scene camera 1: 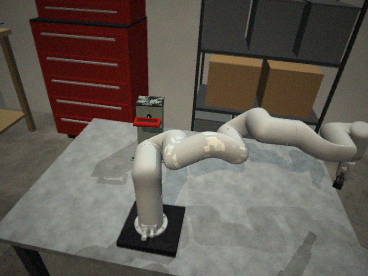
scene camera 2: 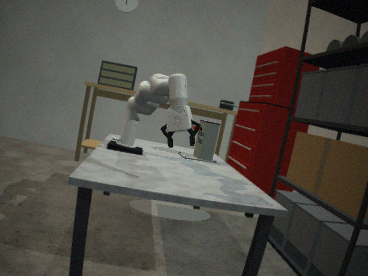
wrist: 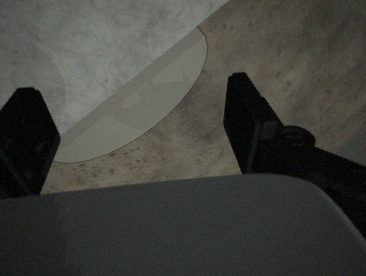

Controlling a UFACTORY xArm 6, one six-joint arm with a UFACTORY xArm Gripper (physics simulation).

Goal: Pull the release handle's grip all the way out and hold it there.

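Note:
The release handle's red grip [scene camera 1: 147, 122] is on the front of an upright grey-green box [scene camera 1: 144, 134] [scene camera 2: 207, 142] at the back left of the table in scene view 1. In scene view 2 a little of the red shows behind a finger. How far out the grip stands is hard to tell. My gripper [scene camera 1: 338, 185] [scene camera 2: 181, 145] [wrist: 140, 106] is open and empty, pointing down. In scene view 1 it hangs at the far right, by the table's right edge, well apart from the grip. The handle does not show in the wrist view.
The arm's black base plate [scene camera 1: 175, 227] [scene camera 2: 116, 146] sits on the grey table [scene camera 1: 210, 190] [scene camera 2: 175, 175]. A red drawer cabinet [scene camera 1: 90, 65] [scene camera 2: 250, 145] and a shelf rack with boxes stand beyond the table. The wrist view shows the table's edge, the floor and a pale disc [wrist: 160, 100].

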